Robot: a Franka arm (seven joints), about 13 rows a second.
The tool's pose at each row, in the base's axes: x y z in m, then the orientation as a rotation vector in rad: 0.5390 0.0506 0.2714 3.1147 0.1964 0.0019; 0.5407 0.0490 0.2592 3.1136 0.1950 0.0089; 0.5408 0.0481 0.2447 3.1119 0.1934 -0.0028; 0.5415 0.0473 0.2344 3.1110 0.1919 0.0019; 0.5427 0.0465 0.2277 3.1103 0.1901 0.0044; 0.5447 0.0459 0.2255 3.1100 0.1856 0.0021; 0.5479 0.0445 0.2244 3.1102 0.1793 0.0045; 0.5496 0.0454 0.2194 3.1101 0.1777 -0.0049; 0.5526 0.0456 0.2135 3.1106 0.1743 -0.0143; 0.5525 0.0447 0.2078 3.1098 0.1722 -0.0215; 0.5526 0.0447 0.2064 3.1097 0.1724 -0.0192
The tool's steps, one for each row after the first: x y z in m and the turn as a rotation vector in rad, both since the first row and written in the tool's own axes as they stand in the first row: 0.0015 0.0015 0.0122 -0.0015 0.0044 0.0009; 0.0015 0.0022 0.0268 -0.0028 -0.0032 0.0018; 0.0021 0.0028 0.0371 -0.0040 -0.0003 0.0027; 0.0032 0.0036 0.0438 -0.0049 0.0013 0.0039; 0.0051 0.0044 0.0460 -0.0054 -0.0003 0.0067; 0.0081 0.0062 0.0471 -0.0056 0.0012 0.0108; 0.0099 0.0054 0.0521 -0.0054 -0.0048 0.0117; 0.0129 0.0055 0.0580 -0.0047 -0.0109 0.0139; 0.0127 0.0062 0.0637 -0.0053 -0.0155 0.0151; 0.0128 0.0062 0.0651 -0.0055 -0.0141 0.0150
